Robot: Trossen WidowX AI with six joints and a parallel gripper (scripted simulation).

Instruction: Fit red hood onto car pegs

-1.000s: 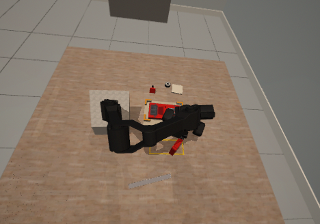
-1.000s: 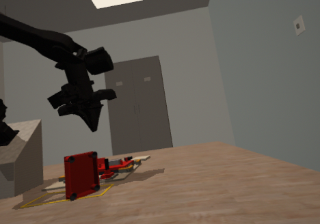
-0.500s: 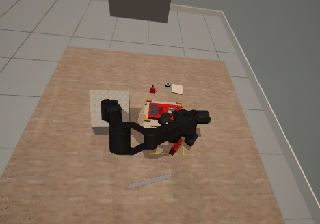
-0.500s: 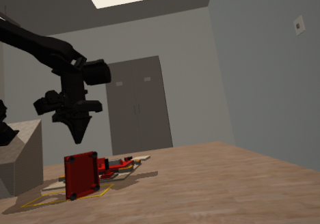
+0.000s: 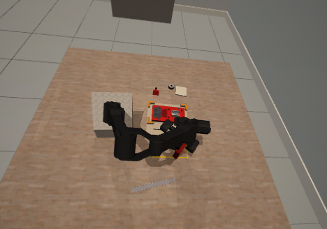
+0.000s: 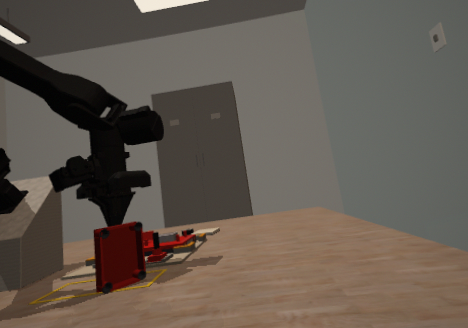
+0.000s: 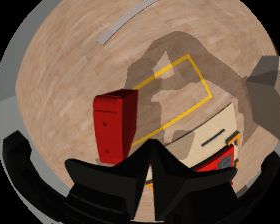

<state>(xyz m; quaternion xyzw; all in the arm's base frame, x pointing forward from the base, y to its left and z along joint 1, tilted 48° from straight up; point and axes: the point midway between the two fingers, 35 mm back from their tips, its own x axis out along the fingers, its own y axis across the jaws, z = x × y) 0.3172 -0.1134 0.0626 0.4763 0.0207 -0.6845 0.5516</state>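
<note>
Right now my gripper tip is 20 mm short of the red hood, 30 mm to the left of it and 30 mm above it. Round my gripper tip: grey strip 100 mm behind, 180 mm to the right, 80 mm below; pale base plate 10 mm behind, 190 mm to the left, 70 mm below; grey engine block 20 mm ahead, 210 mm to the left, 60 mm below.
</note>
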